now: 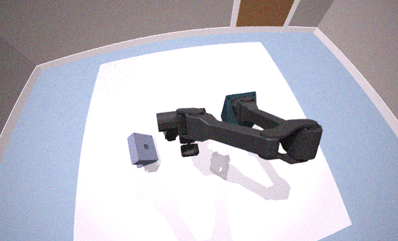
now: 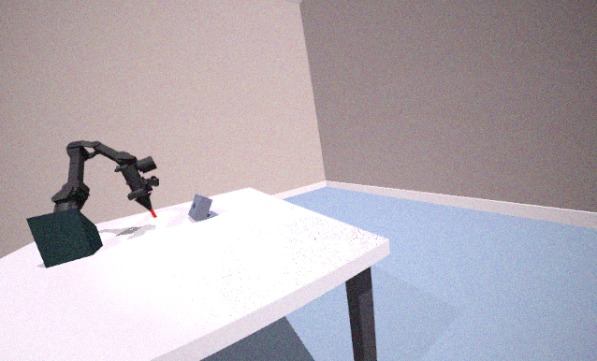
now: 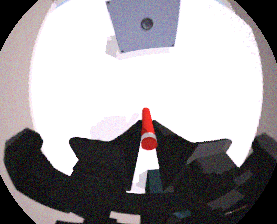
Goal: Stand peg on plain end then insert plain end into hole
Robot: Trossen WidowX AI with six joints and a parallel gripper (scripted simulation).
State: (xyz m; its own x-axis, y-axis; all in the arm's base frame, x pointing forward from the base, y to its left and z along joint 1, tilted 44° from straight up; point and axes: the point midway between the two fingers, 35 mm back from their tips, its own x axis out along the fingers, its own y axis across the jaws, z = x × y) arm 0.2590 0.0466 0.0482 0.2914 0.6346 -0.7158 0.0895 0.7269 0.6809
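Now: gripper tip 200 mm short of the grey sloped panel, 50 mm above it and 20 mm to the left of it. Also, from my gripper tip: red peg 20 mm above.
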